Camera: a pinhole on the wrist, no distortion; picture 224 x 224 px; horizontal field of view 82.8 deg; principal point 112.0 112.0 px. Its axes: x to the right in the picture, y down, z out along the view. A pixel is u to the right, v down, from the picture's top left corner.
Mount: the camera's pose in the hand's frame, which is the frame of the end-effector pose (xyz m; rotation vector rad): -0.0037 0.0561 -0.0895 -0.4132 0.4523 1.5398
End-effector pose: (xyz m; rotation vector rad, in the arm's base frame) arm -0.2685 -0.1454 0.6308 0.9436 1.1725 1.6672
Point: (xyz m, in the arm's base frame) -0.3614 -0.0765 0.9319
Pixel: 196.8 38.0
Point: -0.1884 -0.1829 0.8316
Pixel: 111.8 135.0
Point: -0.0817 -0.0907 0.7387
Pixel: 31.3 114.9
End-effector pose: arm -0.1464 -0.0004 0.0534 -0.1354 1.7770 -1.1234
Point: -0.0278 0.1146 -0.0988
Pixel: 163.5 124.1
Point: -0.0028 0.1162 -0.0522
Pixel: 145.5 154.6
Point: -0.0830 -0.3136 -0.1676
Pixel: outside the picture
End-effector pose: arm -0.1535 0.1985 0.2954 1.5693 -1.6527 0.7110
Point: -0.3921 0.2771 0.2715
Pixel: 210.2 165.9
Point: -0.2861 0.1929 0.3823
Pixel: 159.7 15.9
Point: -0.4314 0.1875 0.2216
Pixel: 154.5 140.5
